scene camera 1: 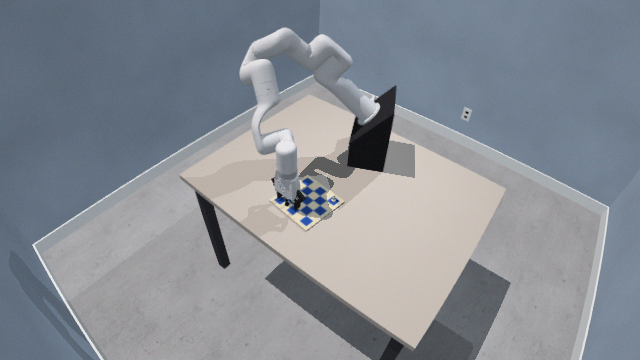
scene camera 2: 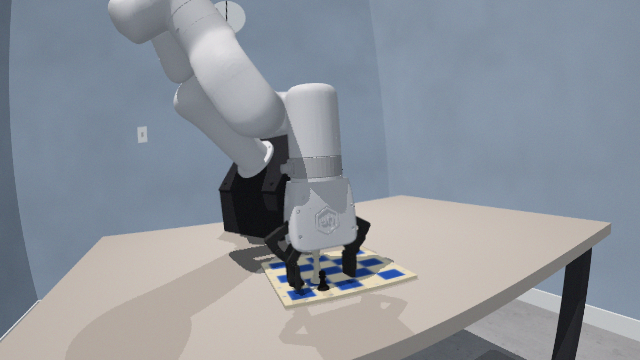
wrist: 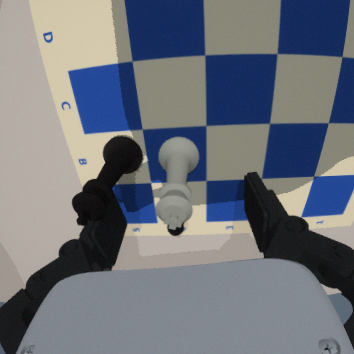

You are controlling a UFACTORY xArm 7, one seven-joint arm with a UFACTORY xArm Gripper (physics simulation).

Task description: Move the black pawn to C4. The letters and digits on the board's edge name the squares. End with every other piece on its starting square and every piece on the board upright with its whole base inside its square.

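Frame: origin at the arm's base, x back, y left, z down, level; metres.
Seen in the pictures: gripper, fingertip midpoint: (scene camera 1: 288, 202) (scene camera 2: 323, 281) (wrist: 180, 199); arm's base at its link origin: (scene camera 1: 369, 114) (scene camera 2: 256, 160).
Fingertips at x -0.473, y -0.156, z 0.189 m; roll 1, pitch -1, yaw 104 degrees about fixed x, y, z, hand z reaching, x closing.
Pixels of each thing's top centre, then the offset from my fingertips to it. "pt": a spot on its surface instead. Level surfaces: height alone.
- board at its top centre: (wrist: 239, 90) (scene camera 2: 331, 270) (scene camera 1: 306, 200) dx +0.049, dy +0.057, dz +0.009 m
- black pawn at its top centre: (wrist: 174, 232) (scene camera 2: 321, 270) dx -0.006, dy -0.006, dz -0.022 m
- white king at its top centre: (wrist: 172, 226) (scene camera 2: 315, 244) dx +0.027, dy +0.010, dz -0.054 m
- black king at its top centre: (wrist: 79, 222) dx +0.041, dy -0.023, dz -0.054 m
- C4 at a spot on its surface: (wrist: 170, 92) pt dx +0.063, dy +0.021, dz +0.009 m
- small white piece at its top centre: (scene camera 1: 334, 194) dx +0.099, dy +0.154, dz -0.022 m
- table at its surface level: dz +0.015 m
My gripper (scene camera 1: 288, 202) (scene camera 2: 323, 280) (wrist: 180, 199) is open and low over the board (scene camera 1: 306, 229) (scene camera 2: 286, 305) (wrist: 102, 20), with a finger on each side of the white king and black pawn. The black pawn (scene camera 2: 323, 283) (wrist: 175, 229) stands upright on A4; in the wrist view its head shows past the white king's head. The white king (scene camera 2: 316, 267) (wrist: 179, 155) stands on B4. The black king (wrist: 122, 154) stands on B5, its top overlapping the left finger in the wrist view; whether they touch is unclear. C4 (wrist: 170, 92) is a bare light square beyond the white king.
A small white piece (scene camera 1: 334, 199) stands on E1, at the board's corner. The table (scene camera 1: 400, 240) (scene camera 2: 475, 240) surrounds the board. The arm's black base (scene camera 1: 372, 140) (scene camera 2: 252, 205) stands behind it.
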